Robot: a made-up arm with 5 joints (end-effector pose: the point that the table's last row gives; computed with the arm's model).
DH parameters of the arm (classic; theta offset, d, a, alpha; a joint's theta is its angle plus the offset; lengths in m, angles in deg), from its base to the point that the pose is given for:
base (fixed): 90 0.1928 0 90
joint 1: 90 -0.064 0.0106 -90
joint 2: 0 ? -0.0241 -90
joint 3: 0 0.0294 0.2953 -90
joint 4: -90 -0.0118 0.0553 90
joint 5: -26.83 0 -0.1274 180
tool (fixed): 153.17 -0.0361 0 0
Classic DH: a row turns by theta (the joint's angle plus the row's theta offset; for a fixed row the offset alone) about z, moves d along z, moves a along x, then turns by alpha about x.
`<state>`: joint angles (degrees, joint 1 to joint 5).
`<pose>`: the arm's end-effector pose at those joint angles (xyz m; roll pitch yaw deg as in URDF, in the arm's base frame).
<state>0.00 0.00 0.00 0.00 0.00</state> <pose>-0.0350 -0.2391 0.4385 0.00 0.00 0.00</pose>
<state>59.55 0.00 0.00 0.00 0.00</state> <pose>-0.0350 -0.3330 0.1112 59.55 0.00 0.00</pose>
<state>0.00 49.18 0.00 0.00 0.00</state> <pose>-0.2230 -0.2391 0.3790 0.00 -49.18 0.00</pose>
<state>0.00 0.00 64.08 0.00 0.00</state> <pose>-0.0350 -0.0317 0.2515 -64.08 0.00 0.00</pose>
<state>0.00 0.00 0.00 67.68 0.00</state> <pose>-0.1046 -0.2391 0.4069 0.00 67.68 0.00</pose>
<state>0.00 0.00 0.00 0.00 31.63</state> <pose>-0.0217 -0.3073 0.4385 0.00 0.00 -31.63</pose>
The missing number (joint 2, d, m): 0.2848
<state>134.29 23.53 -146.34 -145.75 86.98</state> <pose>0.0678 0.4927 0.1625 80.19 -74.91 -42.84</pose>
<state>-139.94 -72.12 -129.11 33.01 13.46</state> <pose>-0.2079 0.3329 0.5312 16.45 -11.47 -66.13</pose>
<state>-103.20 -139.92 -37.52 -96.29 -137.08</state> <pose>-0.0275 0.0067 0.5413 179.15 76.92 -137.21</pose>
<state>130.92 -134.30 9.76 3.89 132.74</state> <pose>0.2074 0.3072 -0.0335 -12.77 51.33 17.94</pose>
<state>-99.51 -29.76 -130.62 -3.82 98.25</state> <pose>-0.2456 -0.1547 0.6188 4.11 33.20 -126.19</pose>
